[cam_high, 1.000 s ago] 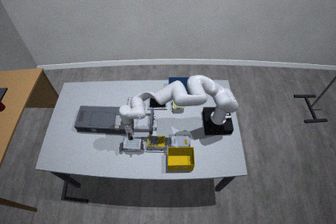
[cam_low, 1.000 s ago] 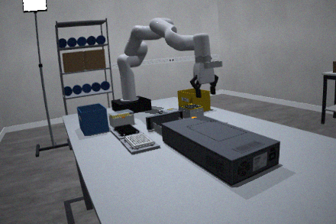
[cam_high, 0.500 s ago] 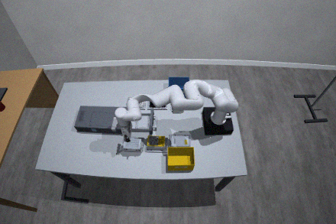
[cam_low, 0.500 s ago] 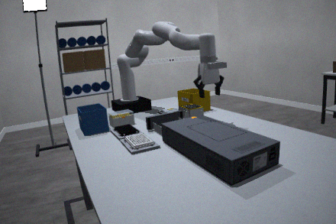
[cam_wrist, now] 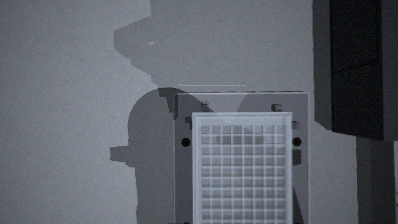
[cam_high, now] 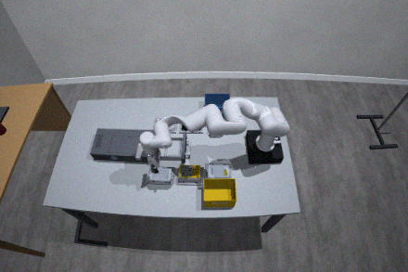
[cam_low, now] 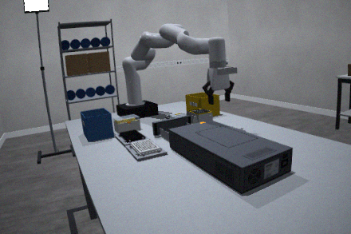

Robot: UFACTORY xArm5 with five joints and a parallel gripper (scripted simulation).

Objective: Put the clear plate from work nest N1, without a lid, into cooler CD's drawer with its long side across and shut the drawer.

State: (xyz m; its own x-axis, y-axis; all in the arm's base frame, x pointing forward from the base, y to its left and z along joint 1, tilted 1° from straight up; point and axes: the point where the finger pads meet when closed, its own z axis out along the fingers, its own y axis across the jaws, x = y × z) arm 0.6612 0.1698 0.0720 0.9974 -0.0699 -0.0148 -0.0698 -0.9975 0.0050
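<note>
Now: the clear plate 130 mm below my hand. From my hand the other things lie so: grey work nest N1 (140 mm below); then yellow tip rack (190 mm behind, 100 mm below); then cooler drawer (180 mm to the right, 110 mm below, 50 mm behind).
</note>
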